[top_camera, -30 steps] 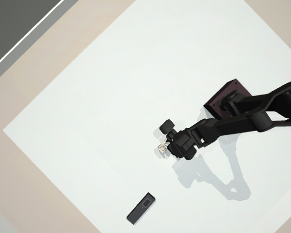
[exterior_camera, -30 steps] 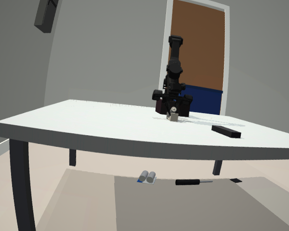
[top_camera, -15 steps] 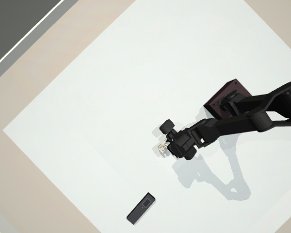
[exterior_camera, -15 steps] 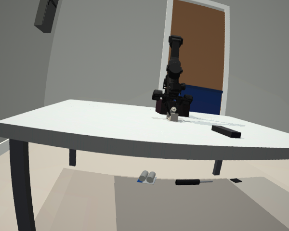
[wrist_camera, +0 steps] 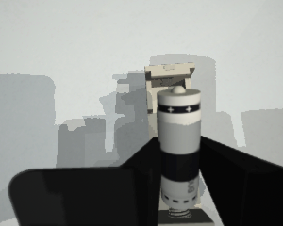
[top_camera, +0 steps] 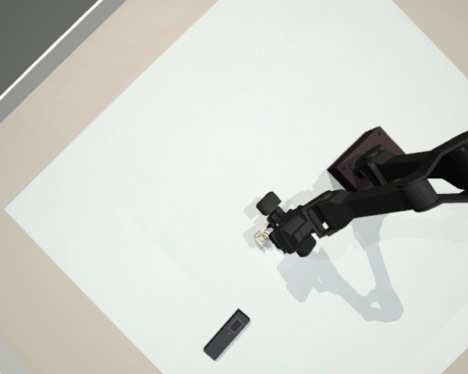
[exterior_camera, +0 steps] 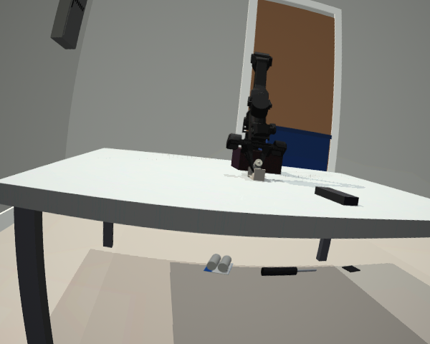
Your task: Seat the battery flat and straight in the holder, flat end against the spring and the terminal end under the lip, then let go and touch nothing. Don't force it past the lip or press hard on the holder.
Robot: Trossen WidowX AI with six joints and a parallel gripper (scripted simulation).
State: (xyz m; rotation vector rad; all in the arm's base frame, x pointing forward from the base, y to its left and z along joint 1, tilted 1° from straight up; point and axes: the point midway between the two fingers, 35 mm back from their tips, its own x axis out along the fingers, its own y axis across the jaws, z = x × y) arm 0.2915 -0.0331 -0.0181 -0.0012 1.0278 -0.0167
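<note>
My gripper tip is 10 mm below the battery. Also, from my gripper tip: screwdriver (310 mm ahead, 70 mm to the left, 220 mm below); black flat box (310 mm ahead, 150 mm to the left, 10 mm below).
</note>
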